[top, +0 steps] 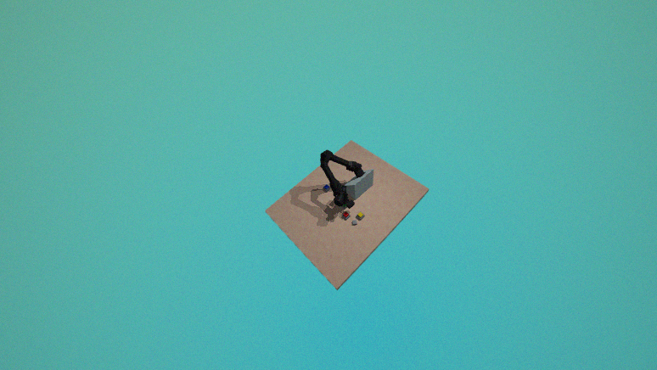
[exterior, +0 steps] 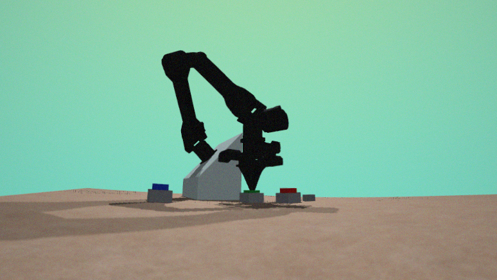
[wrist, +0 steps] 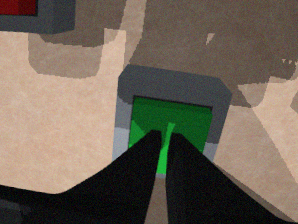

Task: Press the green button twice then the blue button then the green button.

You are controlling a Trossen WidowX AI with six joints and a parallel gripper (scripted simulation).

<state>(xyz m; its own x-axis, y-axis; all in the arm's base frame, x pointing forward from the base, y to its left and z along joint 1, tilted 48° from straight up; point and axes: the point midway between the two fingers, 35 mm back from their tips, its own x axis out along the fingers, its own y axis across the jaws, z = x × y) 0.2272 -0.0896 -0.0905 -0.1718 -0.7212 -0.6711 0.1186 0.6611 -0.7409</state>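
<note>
The green button lies 10 mm below my gripper tip. From my gripper tip the other things lie so: grey block (160 mm to the left, 80 mm ahead, 20 mm below); then red button (70 mm to the left, 70 mm ahead); then yellow button (160 mm to the left).
</note>
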